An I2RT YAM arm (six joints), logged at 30 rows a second.
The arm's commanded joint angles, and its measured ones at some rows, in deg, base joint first. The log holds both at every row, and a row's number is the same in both.
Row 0, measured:
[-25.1, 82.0, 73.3, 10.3, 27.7, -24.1]
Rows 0 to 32, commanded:
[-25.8, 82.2, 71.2, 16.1, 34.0, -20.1]
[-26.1, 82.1, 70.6, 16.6, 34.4, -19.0]
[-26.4, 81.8, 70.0, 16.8, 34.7, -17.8]
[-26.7, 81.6, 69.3, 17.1, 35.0, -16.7]
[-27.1, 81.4, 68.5, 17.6, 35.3, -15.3]
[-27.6, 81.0, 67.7, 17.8, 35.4, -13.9]
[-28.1, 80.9, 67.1, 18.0, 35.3, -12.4]
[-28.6, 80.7, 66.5, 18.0, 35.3, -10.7]
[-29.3, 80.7, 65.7, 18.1, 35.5, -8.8]
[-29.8, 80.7, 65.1, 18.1, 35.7, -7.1]
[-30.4, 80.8, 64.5, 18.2, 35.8, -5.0]
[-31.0, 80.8, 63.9, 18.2, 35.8, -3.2]
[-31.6, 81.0, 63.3, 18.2, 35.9, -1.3]
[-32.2, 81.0, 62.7, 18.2, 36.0, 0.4]
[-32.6, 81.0, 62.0, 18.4, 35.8, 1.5]
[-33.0, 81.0, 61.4, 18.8, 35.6, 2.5]
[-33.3, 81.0, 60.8, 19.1, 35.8, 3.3]
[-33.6, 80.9, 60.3, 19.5, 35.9, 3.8]
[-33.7, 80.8, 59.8, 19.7, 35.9, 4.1]
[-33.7, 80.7, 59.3, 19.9, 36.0, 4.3]
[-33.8, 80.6, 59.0, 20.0, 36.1, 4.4]
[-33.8, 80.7, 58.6, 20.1, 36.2, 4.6]
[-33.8, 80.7, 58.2, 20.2, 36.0, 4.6]
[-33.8, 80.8, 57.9, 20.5, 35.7, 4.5]
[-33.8, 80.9, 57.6, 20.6, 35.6, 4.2]
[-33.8, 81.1, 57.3, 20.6, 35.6, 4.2]
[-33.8, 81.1, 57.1, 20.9, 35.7, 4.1]
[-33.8, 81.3, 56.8, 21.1, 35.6, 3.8]
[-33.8, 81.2, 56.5, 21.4, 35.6, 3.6]
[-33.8, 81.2, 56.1, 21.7, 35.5, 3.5]
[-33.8, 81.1, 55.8, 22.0, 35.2, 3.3]
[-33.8, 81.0, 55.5, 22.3, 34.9, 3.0]
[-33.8, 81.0, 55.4, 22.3, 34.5, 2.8]
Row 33, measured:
[-33.5, 81.6, 54.5, 15.0, 35.1, 3.5]
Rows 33 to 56, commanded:
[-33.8, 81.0, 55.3, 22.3, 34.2, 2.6]
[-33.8, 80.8, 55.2, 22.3, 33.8, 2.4]
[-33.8, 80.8, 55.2, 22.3, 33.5, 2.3]
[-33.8, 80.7, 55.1, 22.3, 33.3, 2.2]
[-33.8, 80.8, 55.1, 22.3, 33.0, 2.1]
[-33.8, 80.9, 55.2, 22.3, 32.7, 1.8]
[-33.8, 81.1, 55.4, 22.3, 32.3, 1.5]
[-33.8, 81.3, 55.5, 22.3, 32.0, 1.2]
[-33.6, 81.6, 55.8, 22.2, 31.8, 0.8]
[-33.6, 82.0, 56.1, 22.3, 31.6, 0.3]
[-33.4, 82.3, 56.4, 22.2, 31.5, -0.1]
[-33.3, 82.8, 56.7, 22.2, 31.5, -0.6]
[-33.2, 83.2, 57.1, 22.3, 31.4, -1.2]
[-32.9, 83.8, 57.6, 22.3, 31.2, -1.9]
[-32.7, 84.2, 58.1, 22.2, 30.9, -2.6]
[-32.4, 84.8, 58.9, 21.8, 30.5, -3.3]
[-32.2, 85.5, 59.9, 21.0, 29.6, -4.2]
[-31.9, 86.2, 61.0, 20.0, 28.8, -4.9]
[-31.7, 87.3, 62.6, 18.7, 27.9, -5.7]
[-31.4, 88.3, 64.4, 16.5, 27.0, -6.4]
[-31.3, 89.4, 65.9, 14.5, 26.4, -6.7]
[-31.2, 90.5, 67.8, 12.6, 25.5, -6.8]
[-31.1, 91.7, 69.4, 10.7, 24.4, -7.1]
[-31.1, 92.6, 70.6, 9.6, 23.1, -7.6]
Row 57, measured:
[-31.5, 90.6, 67.6, 14.8, 26.7, -5.4]
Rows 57 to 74, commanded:
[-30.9, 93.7, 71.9, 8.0, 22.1, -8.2]
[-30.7, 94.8, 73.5, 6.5, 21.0, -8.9]
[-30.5, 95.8, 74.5, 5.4, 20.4, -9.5]
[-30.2, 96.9, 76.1, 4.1, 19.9, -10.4]
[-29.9, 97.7, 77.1, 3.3, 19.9, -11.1]
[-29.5, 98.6, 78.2, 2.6, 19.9, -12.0]
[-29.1, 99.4, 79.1, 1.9, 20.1, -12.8]
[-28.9, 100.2, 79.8, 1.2, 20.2, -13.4]
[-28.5, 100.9, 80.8, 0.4, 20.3, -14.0]
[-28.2, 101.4, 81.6, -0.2, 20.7, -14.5]
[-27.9, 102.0, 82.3, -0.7, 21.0, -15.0]
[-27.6, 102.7, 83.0, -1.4, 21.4, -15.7]
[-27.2, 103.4, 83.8, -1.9, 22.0, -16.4]
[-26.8, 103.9, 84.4, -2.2, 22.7, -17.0]
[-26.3, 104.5, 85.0, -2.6, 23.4, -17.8]
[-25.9, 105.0, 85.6, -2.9, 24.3, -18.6]
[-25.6, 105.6, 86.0, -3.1, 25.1, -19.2]
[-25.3, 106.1, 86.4, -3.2, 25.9, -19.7]
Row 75, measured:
[-26.2, 104.8, 84.6, -1.3, 22.8, -16.8]
